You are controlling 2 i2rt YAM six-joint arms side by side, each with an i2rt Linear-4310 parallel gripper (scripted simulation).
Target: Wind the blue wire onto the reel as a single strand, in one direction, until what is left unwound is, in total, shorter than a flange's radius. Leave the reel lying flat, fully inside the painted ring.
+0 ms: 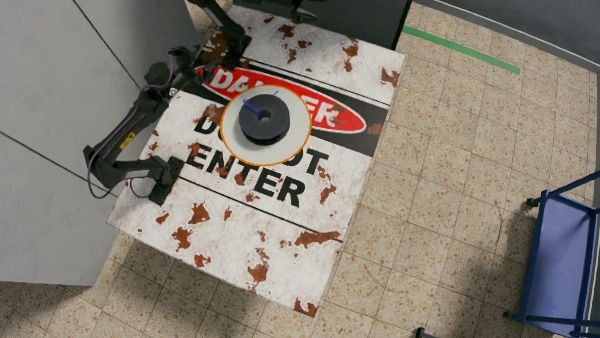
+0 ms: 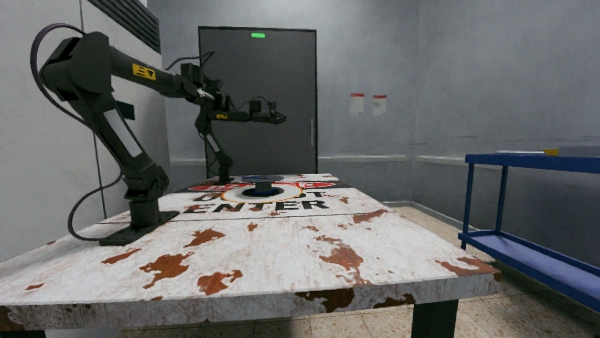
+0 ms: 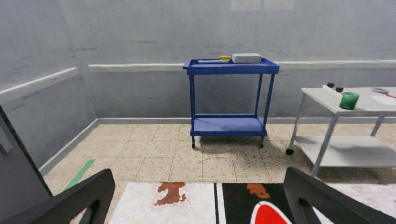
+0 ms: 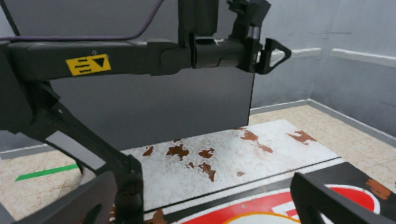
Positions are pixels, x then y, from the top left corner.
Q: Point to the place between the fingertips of my right gripper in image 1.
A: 210,52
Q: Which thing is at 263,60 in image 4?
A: My left gripper.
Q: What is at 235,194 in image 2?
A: A white painted ring.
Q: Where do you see a white painted ring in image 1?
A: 299,118
